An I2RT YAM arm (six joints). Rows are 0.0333 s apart.
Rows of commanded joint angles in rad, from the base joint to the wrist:
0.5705, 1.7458, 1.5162, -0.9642, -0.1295, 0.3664
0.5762, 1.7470, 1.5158, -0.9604, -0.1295, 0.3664
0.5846, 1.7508, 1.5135, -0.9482, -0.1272, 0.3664
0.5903, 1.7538, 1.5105, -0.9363, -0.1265, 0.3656
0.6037, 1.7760, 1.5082, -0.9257, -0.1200, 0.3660
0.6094, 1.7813, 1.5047, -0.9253, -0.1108, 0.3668
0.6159, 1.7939, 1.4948, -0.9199, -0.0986, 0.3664
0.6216, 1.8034, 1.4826, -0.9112, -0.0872, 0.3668
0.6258, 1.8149, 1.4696, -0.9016, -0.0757, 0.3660
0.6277, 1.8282, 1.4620, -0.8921, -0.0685, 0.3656
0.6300, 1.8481, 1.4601, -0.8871, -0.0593, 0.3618
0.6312, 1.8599, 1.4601, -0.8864, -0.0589, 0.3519
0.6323, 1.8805, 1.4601, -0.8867, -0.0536, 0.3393
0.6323, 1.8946, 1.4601, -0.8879, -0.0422, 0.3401
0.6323, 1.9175, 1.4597, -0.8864, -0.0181, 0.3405
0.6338, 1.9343, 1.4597, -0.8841, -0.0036, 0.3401
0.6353, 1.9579, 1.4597, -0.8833, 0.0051, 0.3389
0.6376, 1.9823, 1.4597, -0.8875, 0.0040, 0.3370
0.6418, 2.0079, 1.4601, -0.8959, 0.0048, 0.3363
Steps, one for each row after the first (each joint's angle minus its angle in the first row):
0.0057, 0.0012, -0.0004, 0.0038, 0.0000, 0.0000
0.0141, 0.0050, -0.0027, 0.0160, 0.0023, 0.0000
0.0198, 0.0080, -0.0057, 0.0279, 0.0030, -0.0008
0.0332, 0.0302, -0.0080, 0.0385, 0.0095, -0.0004
0.0389, 0.0355, -0.0115, 0.0389, 0.0187, 0.0004
0.0454, 0.0481, -0.0214, 0.0443, 0.0309, 0.0000
0.0511, 0.0576, -0.0336, 0.0530, 0.0423, 0.0004
0.0553, 0.0691, -0.0466, 0.0626, 0.0538, -0.0004
0.0572, 0.0824, -0.0542, 0.0721, 0.0610, -0.0008
0.0595, 0.1023, -0.0561, 0.0771, 0.0702, -0.0046
0.0607, 0.1141, -0.0561, 0.0778, 0.0706, -0.0145
0.0618, 0.1347, -0.0561, 0.0775, 0.0759, -0.0271
0.0618, 0.1488, -0.0561, 0.0763, 0.0873, -0.0263
0.0618, 0.1717, -0.0565, 0.0778, 0.1114, -0.0259
0.0633, 0.1885, -0.0565, 0.0801, 0.1259, -0.0263
0.0648, 0.2121, -0.0565, 0.0809, 0.1346, -0.0275
0.0671, 0.2365, -0.0565, 0.0767, 0.1335, -0.0294
0.0713, 0.2621, -0.0561, 0.0683, 0.1343, -0.0301

